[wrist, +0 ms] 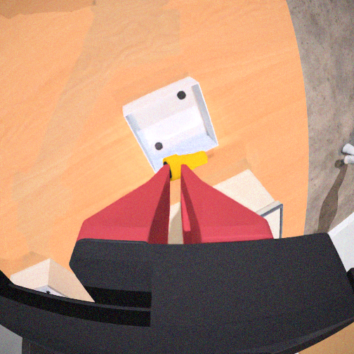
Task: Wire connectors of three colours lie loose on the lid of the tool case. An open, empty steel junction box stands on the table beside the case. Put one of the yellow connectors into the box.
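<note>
My gripper point(175, 173) is shut on a yellow connector point(187, 164), which sticks out past the red fingertips to the right. The connector appears over the near wall of the steel junction box point(134, 109) and hides part of that wall. The box is open, with two dark round holes showing inside it and no connector visible in it. Part of the tool case point(245, 187) shows behind and right of the fingers; the loose connectors on its lid are hidden by the gripper or out of view.
The box stands on the wooden table point(260, 75). The table's curved edge runs down the right side, with a grey floor point(327, 75) beyond. A pale box-like object point(60, 280) stands at the lower left. Small white items point(348, 159) lie at the far right.
</note>
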